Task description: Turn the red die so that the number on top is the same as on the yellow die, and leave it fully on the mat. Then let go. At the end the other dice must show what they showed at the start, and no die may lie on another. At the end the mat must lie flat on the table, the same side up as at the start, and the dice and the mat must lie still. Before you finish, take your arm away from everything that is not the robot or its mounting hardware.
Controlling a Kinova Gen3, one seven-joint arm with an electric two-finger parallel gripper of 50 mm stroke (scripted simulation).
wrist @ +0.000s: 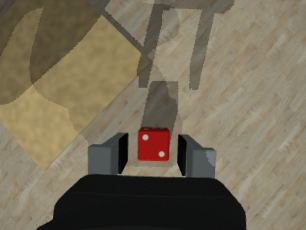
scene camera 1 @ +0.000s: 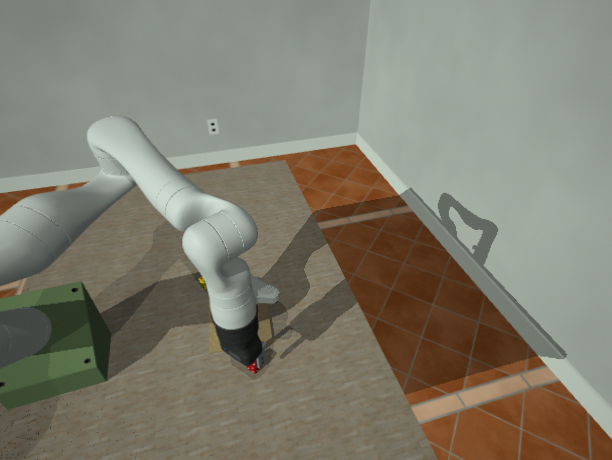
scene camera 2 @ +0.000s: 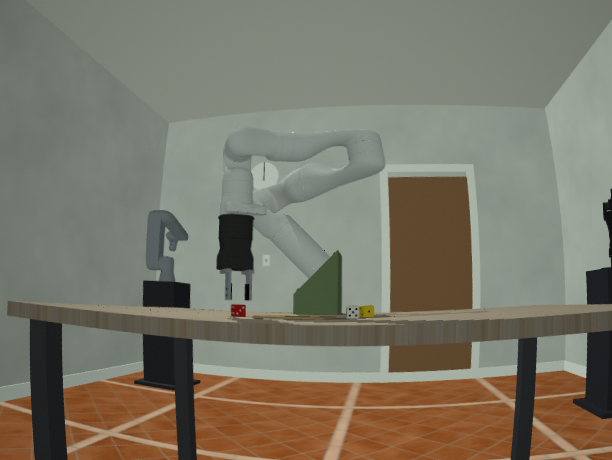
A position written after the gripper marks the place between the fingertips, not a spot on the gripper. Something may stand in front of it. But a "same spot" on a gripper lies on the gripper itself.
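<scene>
You can see the gripper in the wrist view, and it's there in scene camera 1 (253, 358) and in scene camera 2 as well. On the gripper, (wrist: 122, 138) and (scene camera 2: 248, 286) are the same spot.
</scene>
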